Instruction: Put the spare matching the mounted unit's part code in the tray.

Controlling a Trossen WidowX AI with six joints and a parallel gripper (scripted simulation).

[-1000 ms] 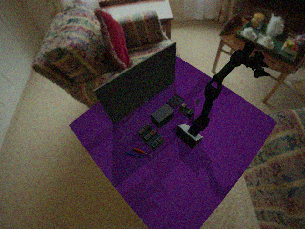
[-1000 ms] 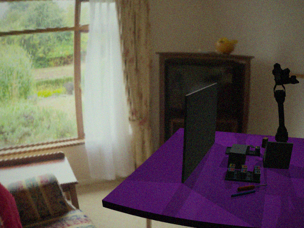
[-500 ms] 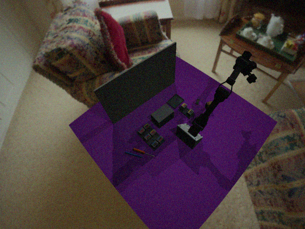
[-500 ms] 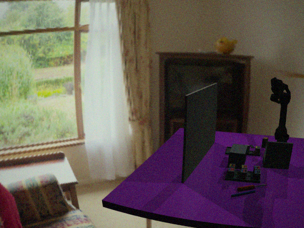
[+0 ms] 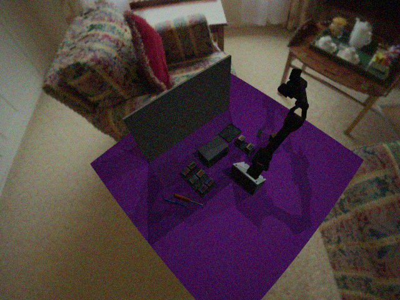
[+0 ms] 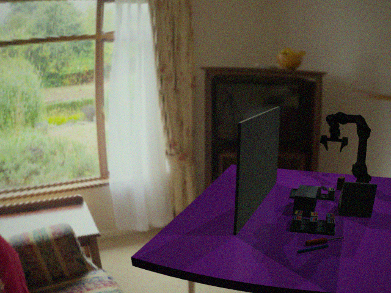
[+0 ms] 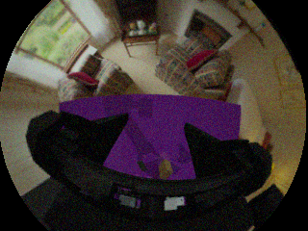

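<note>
My gripper tip is now 39 cm to the right of the grey spare, 13 cm above it and 3 cm short of it. Also, from my gripper tip: dark plate: 39 cm to the left, 16 cm below, 7 cm ahead; tan cardboard box: 22 cm to the left, 14 cm below, 4 cm behind; dark hex key: 24 cm to the left, 17 cm below, 6 cm ahead.
</note>
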